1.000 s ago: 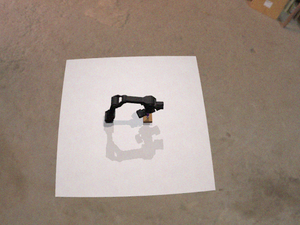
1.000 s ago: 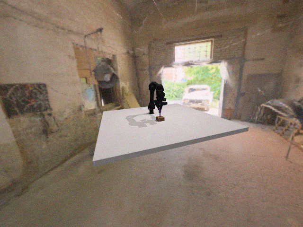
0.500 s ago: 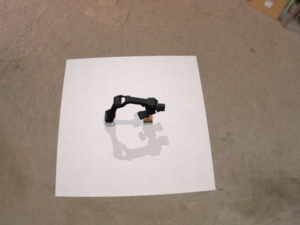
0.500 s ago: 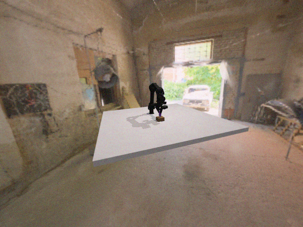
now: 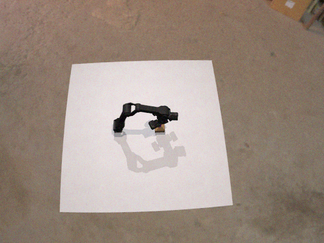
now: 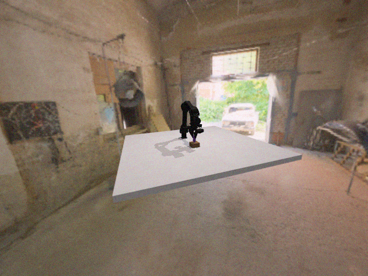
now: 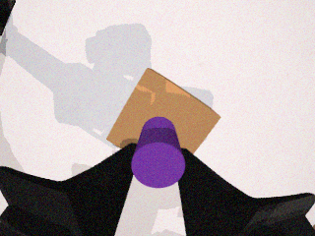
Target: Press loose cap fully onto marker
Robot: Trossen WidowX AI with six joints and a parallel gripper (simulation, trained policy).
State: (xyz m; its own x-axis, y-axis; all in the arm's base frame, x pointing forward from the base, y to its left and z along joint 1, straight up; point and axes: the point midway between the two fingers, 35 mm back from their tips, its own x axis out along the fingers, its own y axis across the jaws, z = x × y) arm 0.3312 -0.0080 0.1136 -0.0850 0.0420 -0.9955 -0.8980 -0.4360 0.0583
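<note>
My gripper tip is now right at the purple cap. Also, from my gripper tip: brown holder block (60 mm below).
</note>
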